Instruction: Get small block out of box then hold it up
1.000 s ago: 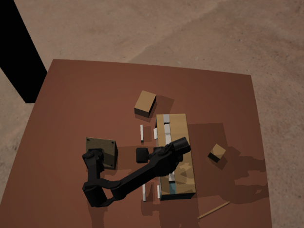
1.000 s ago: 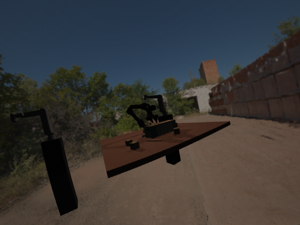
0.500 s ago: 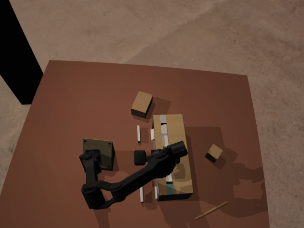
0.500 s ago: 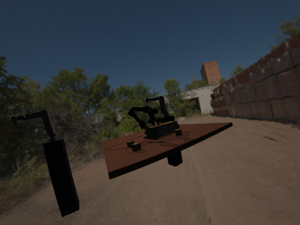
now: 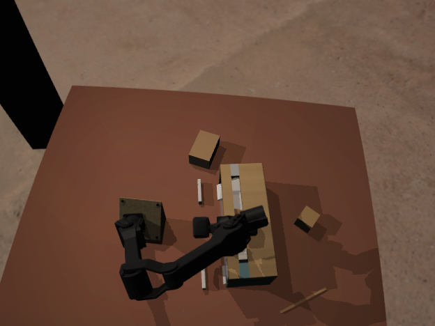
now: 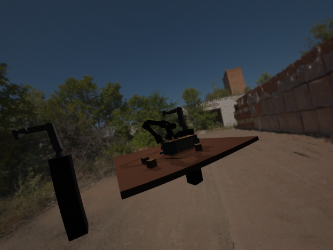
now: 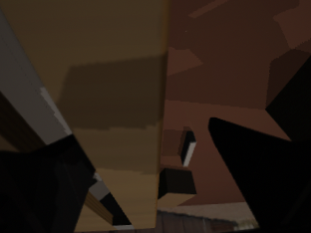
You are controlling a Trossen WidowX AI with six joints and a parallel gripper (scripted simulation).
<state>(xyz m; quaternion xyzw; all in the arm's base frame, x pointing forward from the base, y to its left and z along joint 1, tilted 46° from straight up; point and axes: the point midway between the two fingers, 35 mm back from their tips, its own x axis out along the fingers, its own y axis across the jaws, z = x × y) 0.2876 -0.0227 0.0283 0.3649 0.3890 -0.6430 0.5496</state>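
My gripper tip is 40 mm short of the wooden box, 20 mm to the right of it and 30 mm above it. Round my gripper tip: thin wooden stick 250 mm ahead, 240 mm to the right, 90 mm below.
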